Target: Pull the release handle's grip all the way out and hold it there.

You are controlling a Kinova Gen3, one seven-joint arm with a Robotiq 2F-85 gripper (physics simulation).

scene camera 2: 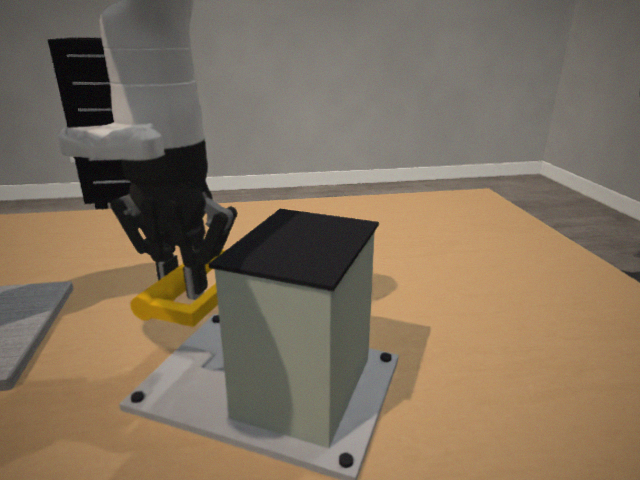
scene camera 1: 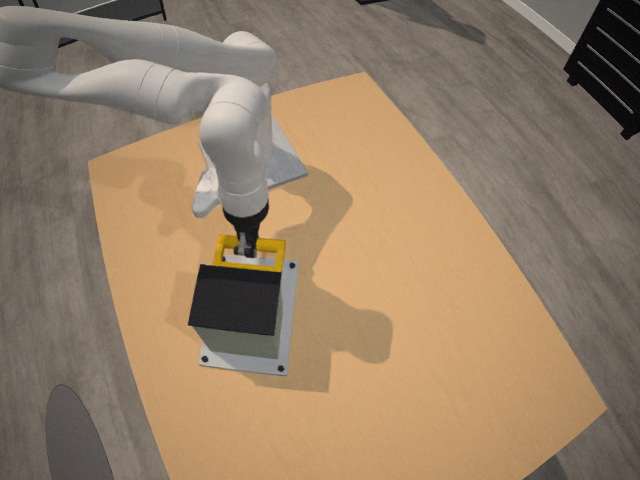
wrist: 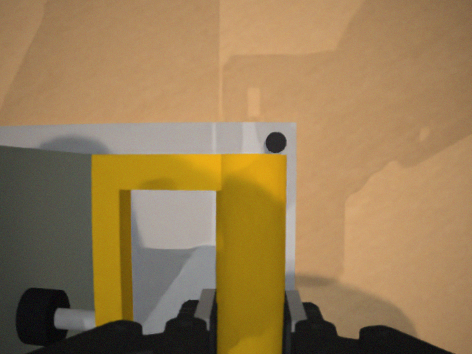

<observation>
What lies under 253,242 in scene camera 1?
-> My gripper.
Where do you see a grey base plate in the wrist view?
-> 173,232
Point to a grey base plate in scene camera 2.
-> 188,390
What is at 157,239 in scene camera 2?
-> My gripper.
</observation>
